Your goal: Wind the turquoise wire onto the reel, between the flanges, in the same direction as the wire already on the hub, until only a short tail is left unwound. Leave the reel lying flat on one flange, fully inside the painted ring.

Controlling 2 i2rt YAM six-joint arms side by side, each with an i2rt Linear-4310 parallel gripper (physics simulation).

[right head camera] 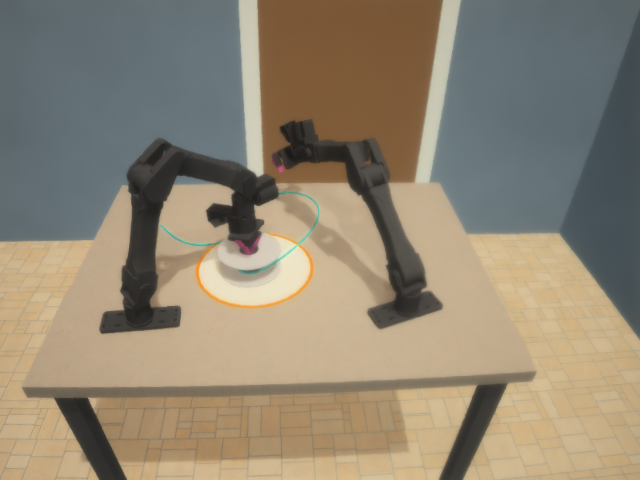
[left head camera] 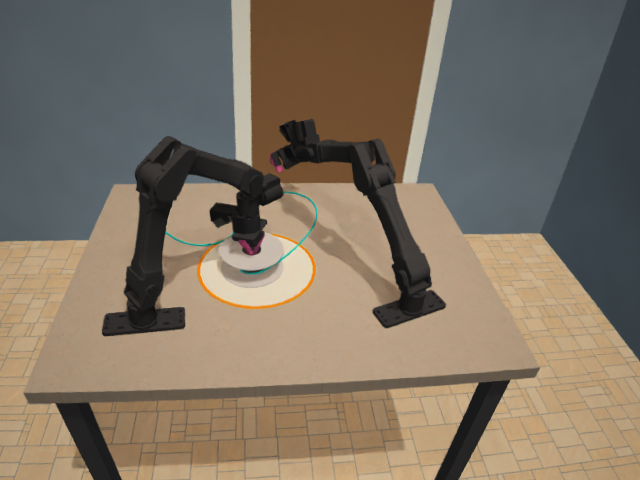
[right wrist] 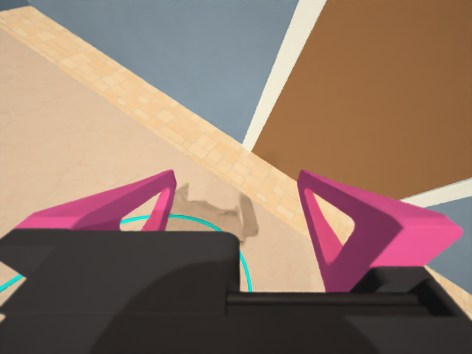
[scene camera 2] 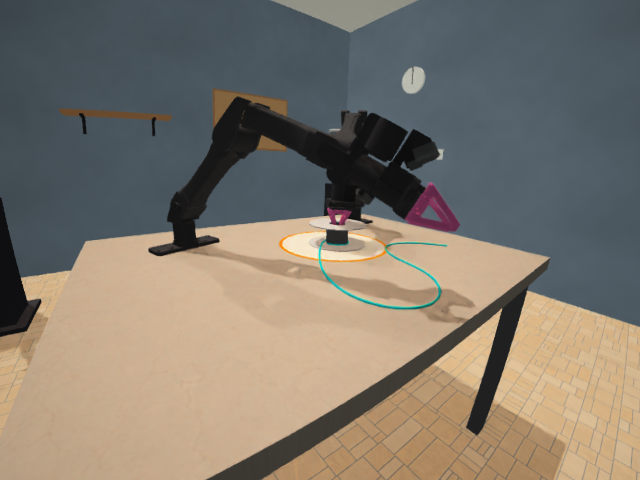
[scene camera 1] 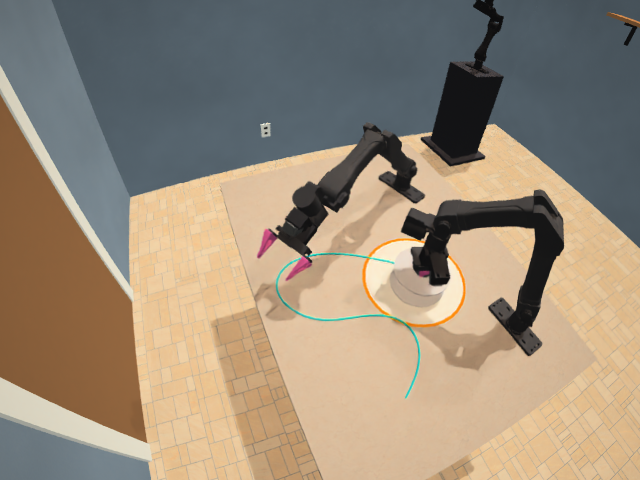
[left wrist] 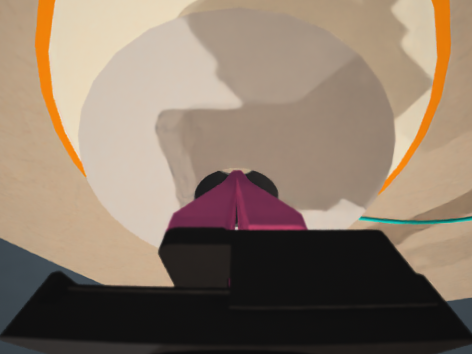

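Seen in the pictures: left gripper, fingertip midpoint: (right head camera: 250,256) (left head camera: 252,256) (scene camera 2: 336,231) (scene camera 1: 420,275) (left wrist: 236,177); right gripper, fingertip midpoint: (right head camera: 284,155) (left head camera: 282,155) (right wrist: 236,176) (scene camera 2: 453,228) (scene camera 1: 271,269); left arm's base, link origin: (right head camera: 141,320) (left head camera: 144,322) (scene camera 1: 514,326); right arm's base, link origin: (right head camera: 405,310) (left head camera: 409,309) (scene camera 2: 185,246) (scene camera 1: 401,187).
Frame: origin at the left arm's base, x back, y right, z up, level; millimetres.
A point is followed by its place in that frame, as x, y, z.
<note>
The pale reel (left head camera: 273,251) @(-166, 348, 64) (right head camera: 271,250) @(-168, 352, 65) (scene camera 1: 404,268) @(-231, 321, 65) (scene camera 2: 357,224) @(-229, 249, 65) (left wrist: 125,125) @(-161, 220, 65) lies flat on one flange, inside the painted orange ring (left head camera: 314,269) @(-147, 466, 1) (scene camera 1: 363,279) @(-329, 379, 0) (scene camera 2: 280,244) @(-93, 444, 0). The turquoise wire (left head camera: 316,212) @(-439, 533, 3) (right head camera: 318,212) @(-439, 533, 3) (scene camera 1: 277,289) @(-579, 461, 3) (scene camera 2: 361,301) @(-492, 538, 1) (right wrist: 247,267) @(-557, 503, 4) leaves the dark hub between the flanges, makes a wide loop on the table and ends in a free tail. My left gripper (left head camera: 252,252) @(-182, 291, 37) (scene camera 2: 338,223) @(-182, 291, 37) (left wrist: 236,177) @(-182, 291, 37) is shut and empty, pointing down with its fingertips at the reel's centre hole. My right gripper (scene camera 1: 272,268) @(-595, 435, 144) (right wrist: 236,176) @(-595, 435, 144) is open and empty, above the table near the wire loop.
The table (left head camera: 330,356) @(174, 438, 0) (scene camera 2: 180,361) @(-456, 844, 0) carries both arm bases (left head camera: 173,322) @(19, 73, 10) (left head camera: 385,316) @(76, 608, 10). The right arm (scene camera 2: 284,126) @(-298, 576, 312) reaches over the table towards the far edge in the left head view. A dark pedestal (scene camera 1: 462,113) stands on the floor beyond the table in scene camera 1.
</note>
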